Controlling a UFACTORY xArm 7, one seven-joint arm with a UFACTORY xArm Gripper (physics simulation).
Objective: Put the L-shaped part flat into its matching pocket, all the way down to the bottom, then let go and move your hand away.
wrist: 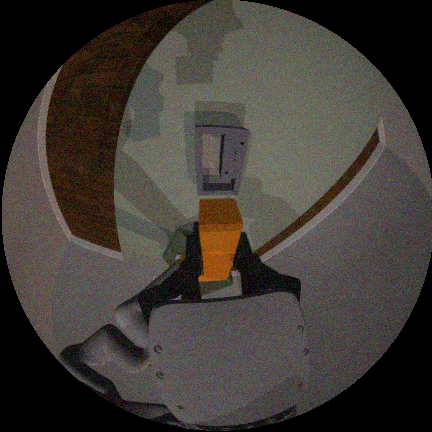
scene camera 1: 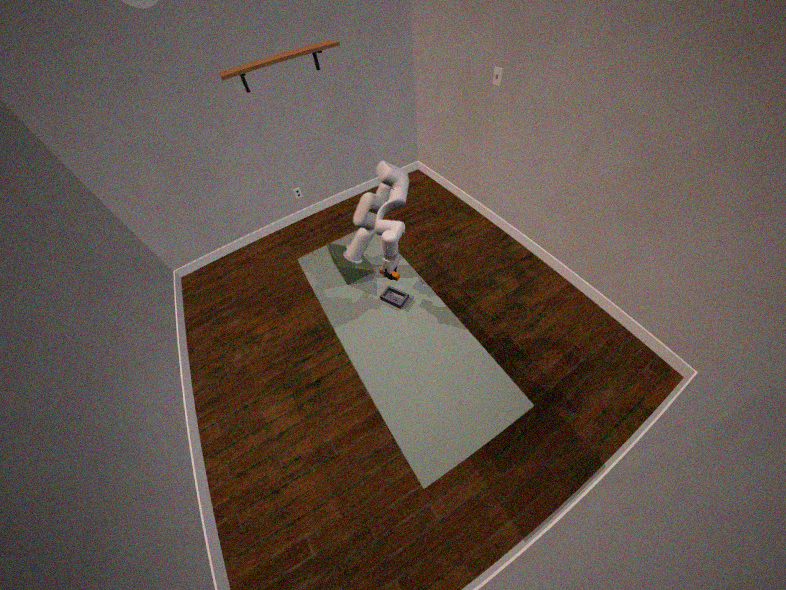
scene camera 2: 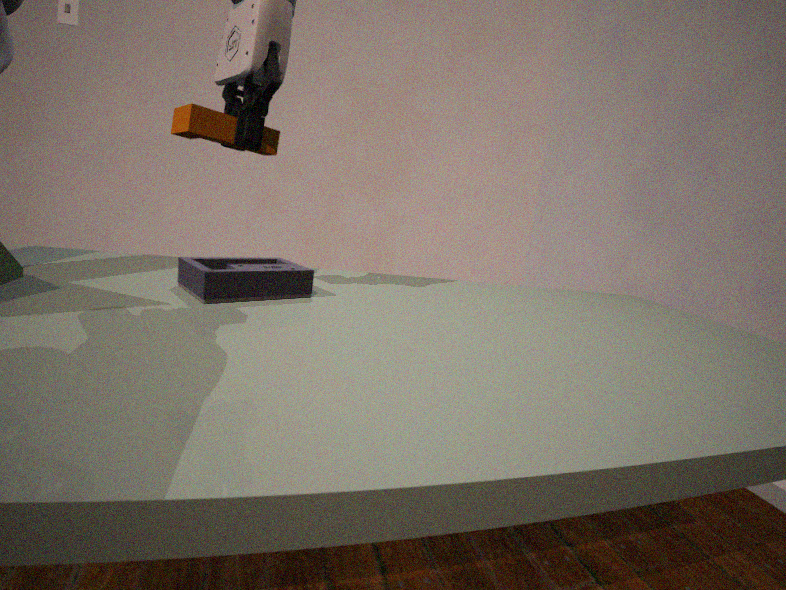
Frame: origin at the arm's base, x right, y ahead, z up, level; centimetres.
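Seen in the pictures: gripper, fingertip midpoint: (wrist: 215, 229) (scene camera 1: 391, 276) (scene camera 2: 239, 148); arm's base at its link origin: (scene camera 1: 352, 257).
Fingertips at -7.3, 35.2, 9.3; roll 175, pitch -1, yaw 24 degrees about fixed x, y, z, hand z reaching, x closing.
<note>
Pixels of each thing's top centre, then the offset from my fingertips to it, as dx, dy, dz. Level surfaces: height alone.
- orange L-shaped part at its top centre: (wrist: 203, 268) (scene camera 2: 227, 115) (scene camera 1: 390, 269) -0.9, -1.7, +3.8
- purple tray at its top centre: (scene camera 2: 247, 263) (wrist: 219, 165) (scene camera 1: 394, 295) +1.5, +1.9, -13.8
- pale green table top at its surface level: dz -17.4
An orange L-shaped part (scene camera 1: 394, 275) (scene camera 2: 209, 124) (wrist: 220, 240) is held in the air between the fingers. My gripper (scene camera 1: 389, 274) (scene camera 2: 250, 132) (wrist: 215, 229) is shut on it, with one black finger on each side. In scene camera 2 the part hangs well above the purple tray (scene camera 1: 384, 298) (scene camera 2: 257, 285) (wrist: 241, 160), tilted a little. The tray lies flat and has an L-shaped pocket. In the wrist view the pocket's long arm runs along the left side and its short arm along the near end, and the tray lies beyond the part. The part's short leg is mostly hidden in the wrist view.
The tray rests on a pale green table top (scene camera 1: 431, 393) (scene camera 2: 476, 381) (wrist: 300, 100). A dark green block (scene camera 1: 349, 269) (scene camera 2: 7, 265) (wrist: 175, 245) is at the arm's base. A wooden wall rail (scene camera 1: 279, 59) is mounted high on the wall, far from the arm.
</note>
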